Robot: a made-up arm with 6 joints.
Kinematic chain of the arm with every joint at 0, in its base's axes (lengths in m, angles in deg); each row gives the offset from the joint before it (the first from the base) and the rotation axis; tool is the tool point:
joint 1: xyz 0 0 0.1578 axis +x
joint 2: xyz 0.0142 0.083 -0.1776 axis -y
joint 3: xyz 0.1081 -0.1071 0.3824 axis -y
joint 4: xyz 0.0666 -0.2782 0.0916 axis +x
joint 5: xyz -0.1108 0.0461 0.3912 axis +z
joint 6: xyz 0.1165 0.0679 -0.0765 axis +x
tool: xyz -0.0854 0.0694 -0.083
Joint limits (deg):
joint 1: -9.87..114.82
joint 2: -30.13..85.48
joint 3: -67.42..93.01
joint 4: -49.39..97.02
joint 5: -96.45..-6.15
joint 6: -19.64..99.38
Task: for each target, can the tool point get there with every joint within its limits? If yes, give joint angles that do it. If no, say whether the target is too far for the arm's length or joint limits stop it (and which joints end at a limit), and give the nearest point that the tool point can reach.
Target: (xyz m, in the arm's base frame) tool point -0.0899 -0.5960 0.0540
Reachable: yes | joints 55.87 -7.76 74.25 38.98 -73.04 24.19
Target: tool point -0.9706 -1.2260 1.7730
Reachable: no: too far | nearest point -0.4224 -0.4922 0.7645 | short by 1.362 m
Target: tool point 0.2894 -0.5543 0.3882
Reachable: yes | joints 33.27 7.74 -35.20 36.80 -40.30 -3.08
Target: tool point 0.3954 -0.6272 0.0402
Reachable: yes | joints 58.56 4.10 -33.34 32.32 -79.96 46.03
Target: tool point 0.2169 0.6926 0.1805
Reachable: no: joint limits stop it (at a limit: joint 1, joint 2, joint 3, joint 4, joint 5) | nearest point 0.1281 0.1455 0.3254 | short by 0.573 m
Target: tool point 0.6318 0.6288 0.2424
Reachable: no: joint limits stop it (at a limit: joint 1, joint 2, joint 4, joint 5, joint 6) | nearest point 0.5047 0.1413 0.2914 | short by 0.506 m
